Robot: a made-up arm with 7 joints.
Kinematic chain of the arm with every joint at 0, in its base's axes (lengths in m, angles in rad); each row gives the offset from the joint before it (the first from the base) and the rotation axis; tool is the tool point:
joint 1: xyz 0 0 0.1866 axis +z
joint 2: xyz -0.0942 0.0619 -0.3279 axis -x
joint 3: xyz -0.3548 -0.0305 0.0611 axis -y
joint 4: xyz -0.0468 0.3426 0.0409 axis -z
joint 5: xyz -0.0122 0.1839 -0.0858 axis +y
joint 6: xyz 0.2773 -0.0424 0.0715 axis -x
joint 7: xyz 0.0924 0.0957 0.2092 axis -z
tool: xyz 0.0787 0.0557 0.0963
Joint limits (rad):
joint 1: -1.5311..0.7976
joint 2: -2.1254..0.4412
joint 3: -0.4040..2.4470
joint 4: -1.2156..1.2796
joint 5: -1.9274..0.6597
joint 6: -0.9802..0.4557
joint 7: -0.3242..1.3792
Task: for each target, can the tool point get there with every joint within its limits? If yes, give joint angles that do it. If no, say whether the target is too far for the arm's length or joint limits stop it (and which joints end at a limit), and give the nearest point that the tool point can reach.
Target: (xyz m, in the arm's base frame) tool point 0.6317 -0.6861 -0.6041
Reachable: no: joint limits stop it (at a limit: joint 1, joint 2, joint 5, joint 6) | nearest point 0.2589 -0.5705 -0.2972 | short by 0.496 m
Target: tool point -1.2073 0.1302 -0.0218
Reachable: yes | joints 0.5844 0.1433 1.0684 0.3440 -1.2041 0.1847 0.1040
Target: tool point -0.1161 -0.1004 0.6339
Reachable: yes | joints 0.4715 -1.2300 0.1840 -0.5114 0.2386 -0.3488 0.4392
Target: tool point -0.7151 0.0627 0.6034
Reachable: yes | joints 0.4174 -1.8933 1.8693 0.0230 -1.7039 -0.0381 -0.1685
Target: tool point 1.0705 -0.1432 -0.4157
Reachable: no: joint limits stop it (at a limit: joint 1, joint 5, joint 6) | nearest point 0.8333 0.0712 -0.3531 | short by 0.326 m
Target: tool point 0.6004 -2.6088 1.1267
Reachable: no: too far | nearest point 0.0045 -1.0286 0.3390 | short by 1.863 m
